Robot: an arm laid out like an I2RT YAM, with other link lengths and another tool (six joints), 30 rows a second.
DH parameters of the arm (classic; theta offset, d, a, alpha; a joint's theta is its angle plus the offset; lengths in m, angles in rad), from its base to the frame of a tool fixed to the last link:
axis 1: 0 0.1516 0.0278 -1.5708
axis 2: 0 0 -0.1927 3.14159
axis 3: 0.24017 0 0.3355 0
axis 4: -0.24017 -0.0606 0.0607 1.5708
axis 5: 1.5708 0.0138 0 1.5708
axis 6: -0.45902 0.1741 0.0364 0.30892
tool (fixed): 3.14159 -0.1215 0 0
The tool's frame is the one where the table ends.
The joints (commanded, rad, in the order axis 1, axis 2, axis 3, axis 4, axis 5, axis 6), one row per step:
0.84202 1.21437 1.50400 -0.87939 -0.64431 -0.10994
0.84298 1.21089 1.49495 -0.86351 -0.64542 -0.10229
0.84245 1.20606 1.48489 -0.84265 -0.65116 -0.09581
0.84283 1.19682 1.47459 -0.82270 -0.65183 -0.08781
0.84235 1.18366 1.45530 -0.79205 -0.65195 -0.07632
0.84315 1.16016 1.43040 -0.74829 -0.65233 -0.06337
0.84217 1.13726 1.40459 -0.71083 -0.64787 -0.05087
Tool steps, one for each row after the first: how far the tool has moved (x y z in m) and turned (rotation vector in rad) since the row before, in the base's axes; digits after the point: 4 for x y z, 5 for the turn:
0.0003 0.0011 -0.0011 0.00806 0.00046 -0.00149
0.0007 0.0012 -0.0005 0.01370 -0.00224 0.00150
-0.0002 0.0002 0.0007 0.01431 -0.00504 -0.00240
0.0004 0.0004 -0.0006 0.01838 -0.00576 -0.00502
-0.0007 -0.0001 0.0019 0.03189 -0.01608 -0.00379
-0.0002 -0.0010 0.0007 0.02475 -0.01278 -0.00940

